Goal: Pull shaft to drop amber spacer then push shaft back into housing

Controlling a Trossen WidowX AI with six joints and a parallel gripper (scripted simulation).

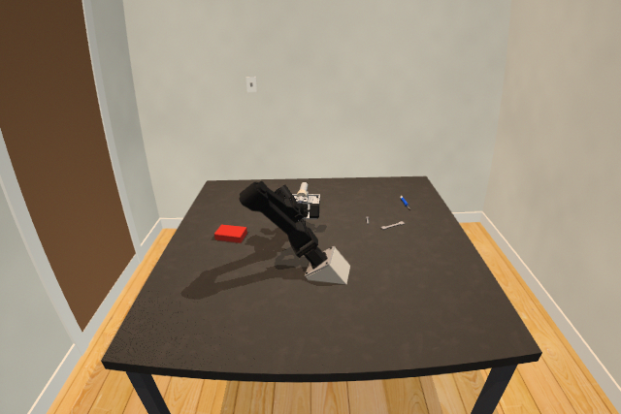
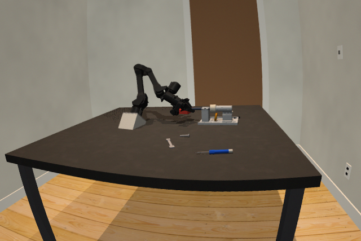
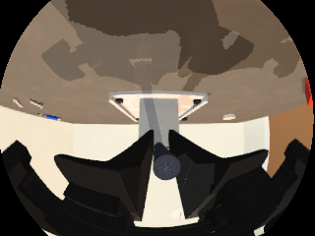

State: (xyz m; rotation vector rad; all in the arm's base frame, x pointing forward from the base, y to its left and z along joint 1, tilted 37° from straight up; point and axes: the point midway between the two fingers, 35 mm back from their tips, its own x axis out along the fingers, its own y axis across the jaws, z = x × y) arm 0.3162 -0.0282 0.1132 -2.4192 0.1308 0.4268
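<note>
Right now the dark shaft is 70 mm ahead of my hand and 20 mm to the right of it. Also, from my hand: red block 40 mm behind, 300 mm to the left, 60 mm below; then shaft fixture 180 mm ahead, 40 mm to the right, 30 mm below; then amber spacer 160 mm ahead, 30 mm to the right, 50 mm below.
</note>
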